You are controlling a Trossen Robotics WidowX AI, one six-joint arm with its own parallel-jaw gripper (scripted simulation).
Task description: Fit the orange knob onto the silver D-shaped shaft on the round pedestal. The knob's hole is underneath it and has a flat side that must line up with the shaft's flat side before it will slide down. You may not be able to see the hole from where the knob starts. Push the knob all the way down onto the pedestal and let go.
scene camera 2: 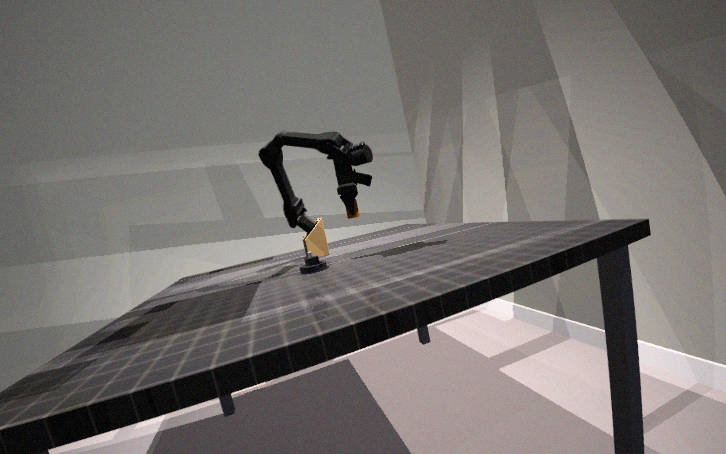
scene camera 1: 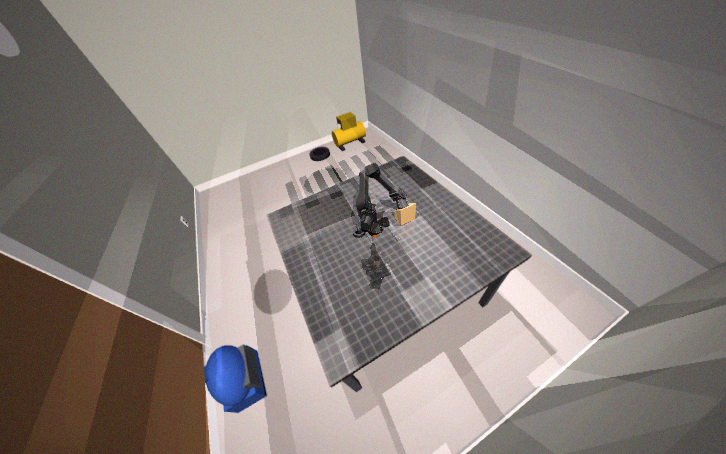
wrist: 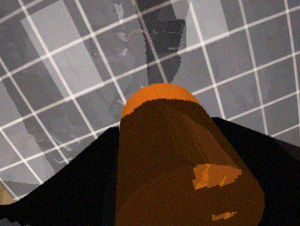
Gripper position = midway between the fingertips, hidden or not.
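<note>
The gripper [scene camera 2: 353, 214], which the wrist view shows too [wrist: 164, 131], is carrying an orange knob [wrist: 172, 157].
</note>
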